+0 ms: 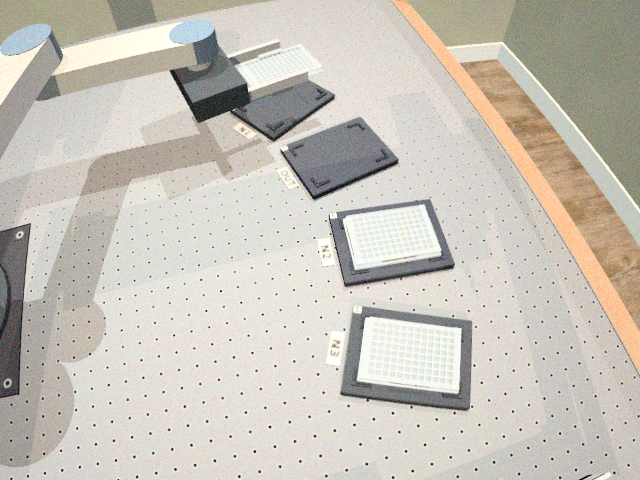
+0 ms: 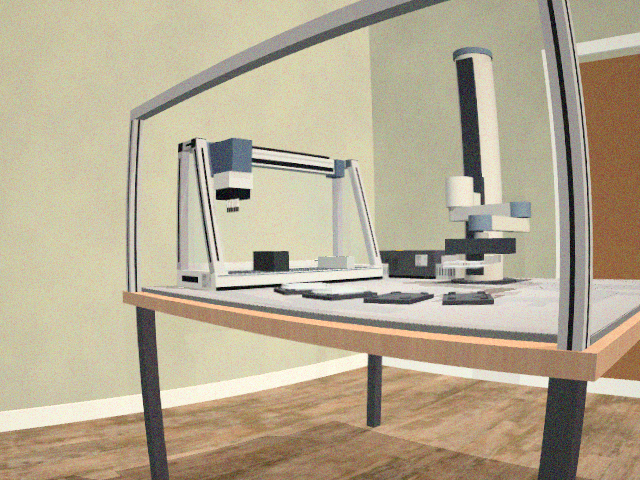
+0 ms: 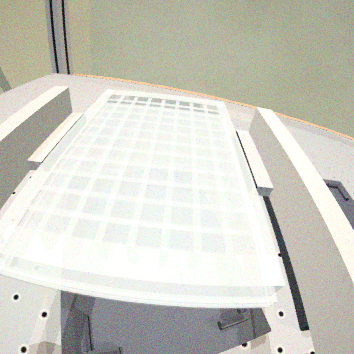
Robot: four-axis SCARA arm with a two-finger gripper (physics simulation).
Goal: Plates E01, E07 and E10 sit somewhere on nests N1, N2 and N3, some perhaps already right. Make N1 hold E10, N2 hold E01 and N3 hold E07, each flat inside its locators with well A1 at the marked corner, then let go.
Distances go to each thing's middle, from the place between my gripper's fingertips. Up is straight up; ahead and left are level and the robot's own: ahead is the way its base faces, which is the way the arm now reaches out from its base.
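Scene:
The nest N1 (image 1: pixel 292 105) is 2 cm behind my hand and 9 cm below it. Going by their middles, nest N1 is the nearest to my hand of the things named here. I see the dark out nest (image 1: pixel 345 156) 16 cm to the right of my hand, 4 cm ahead of it and 9 cm below it. Then there is nest N2 (image 1: pixel 381 273), which is 35 cm to the right of my hand, 6 cm ahead of it and 9 cm below it. Nest N3 (image 1: pixel 378 392) is 52 cm to the right of my hand, 2 cm ahead of it and 9 cm below it.

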